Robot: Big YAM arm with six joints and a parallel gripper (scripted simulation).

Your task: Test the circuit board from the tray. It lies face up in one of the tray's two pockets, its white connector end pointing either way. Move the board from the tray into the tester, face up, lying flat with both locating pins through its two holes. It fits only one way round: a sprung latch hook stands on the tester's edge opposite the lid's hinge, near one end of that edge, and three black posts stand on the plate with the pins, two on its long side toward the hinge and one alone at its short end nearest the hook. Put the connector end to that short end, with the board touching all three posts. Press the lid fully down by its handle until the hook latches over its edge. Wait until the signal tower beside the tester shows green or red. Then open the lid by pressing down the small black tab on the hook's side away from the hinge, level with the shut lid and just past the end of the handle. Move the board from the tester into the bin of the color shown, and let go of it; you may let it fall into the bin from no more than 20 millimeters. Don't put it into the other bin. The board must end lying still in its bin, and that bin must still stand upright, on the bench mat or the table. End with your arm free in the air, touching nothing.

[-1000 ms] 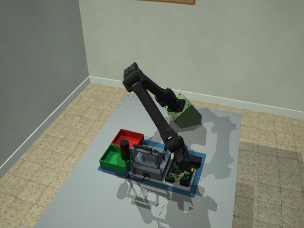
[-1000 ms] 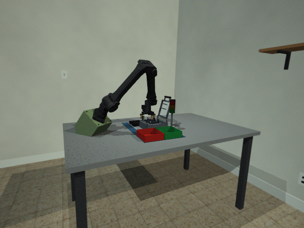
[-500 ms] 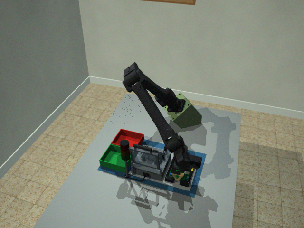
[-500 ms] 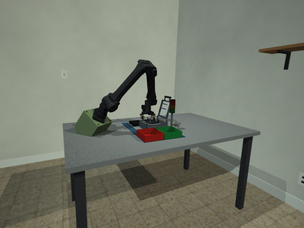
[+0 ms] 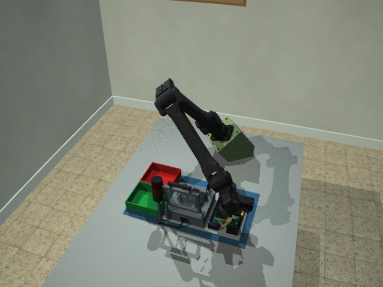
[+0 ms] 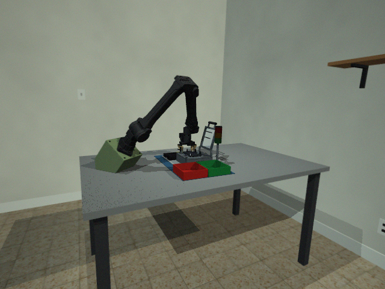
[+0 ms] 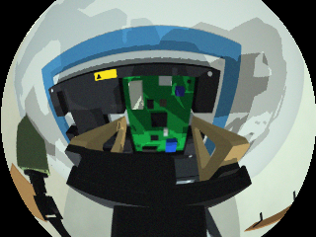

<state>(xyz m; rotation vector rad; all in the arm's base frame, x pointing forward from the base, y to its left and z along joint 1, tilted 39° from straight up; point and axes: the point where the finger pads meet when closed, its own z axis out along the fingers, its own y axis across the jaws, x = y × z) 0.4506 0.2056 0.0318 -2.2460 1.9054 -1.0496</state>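
My gripper is now right at the green circuit board. Also, from my hand: tester plate: 30 mm behind, 160 mm to the right, 50 mm above; then latch hook: 100 mm behind, 120 mm to the right, 60 mm above; then clear lid: 90 mm ahead, 170 mm to the right, 160 mm above.
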